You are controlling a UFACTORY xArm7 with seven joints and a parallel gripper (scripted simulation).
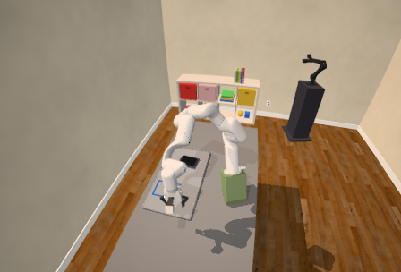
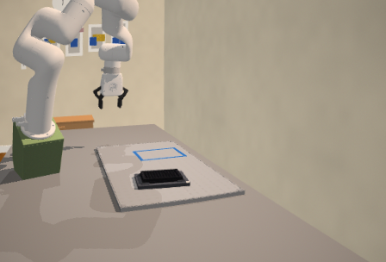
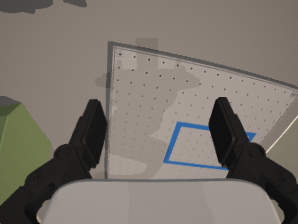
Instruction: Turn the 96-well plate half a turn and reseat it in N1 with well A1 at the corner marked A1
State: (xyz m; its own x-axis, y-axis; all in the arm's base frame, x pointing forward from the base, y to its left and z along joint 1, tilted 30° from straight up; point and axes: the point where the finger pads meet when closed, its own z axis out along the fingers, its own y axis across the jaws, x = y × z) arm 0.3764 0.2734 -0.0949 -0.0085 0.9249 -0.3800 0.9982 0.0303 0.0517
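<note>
Right now my hand is 55 cm to the left of the black 96-well plate, 16 cm above it and 3 cm past it. From my hand the other things lie so: dark plate nest N1: 55 cm to the right, 18 cm below, 3 cm behind.
</note>
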